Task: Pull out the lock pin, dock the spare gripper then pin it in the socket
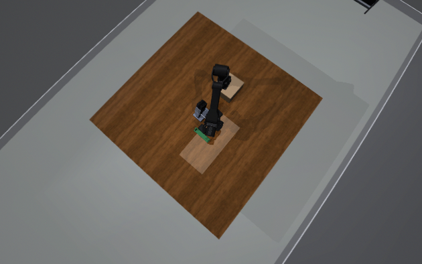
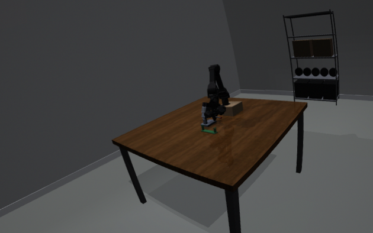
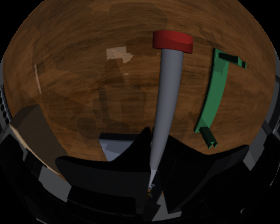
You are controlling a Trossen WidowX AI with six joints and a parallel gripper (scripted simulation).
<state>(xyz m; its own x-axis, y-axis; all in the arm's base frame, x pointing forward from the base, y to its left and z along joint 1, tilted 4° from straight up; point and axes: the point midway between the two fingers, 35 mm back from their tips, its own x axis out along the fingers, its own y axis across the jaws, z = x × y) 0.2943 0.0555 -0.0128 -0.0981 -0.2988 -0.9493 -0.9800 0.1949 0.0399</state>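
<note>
The grey mount lies 90 mm to the right of my gripper tip and 30 mm behind it. The rest, counted from my gripper tip: green rack (100 mm ahead, 20 mm below); spare gripper (90 mm to the right, 70 mm above, 40 mm behind).
</note>
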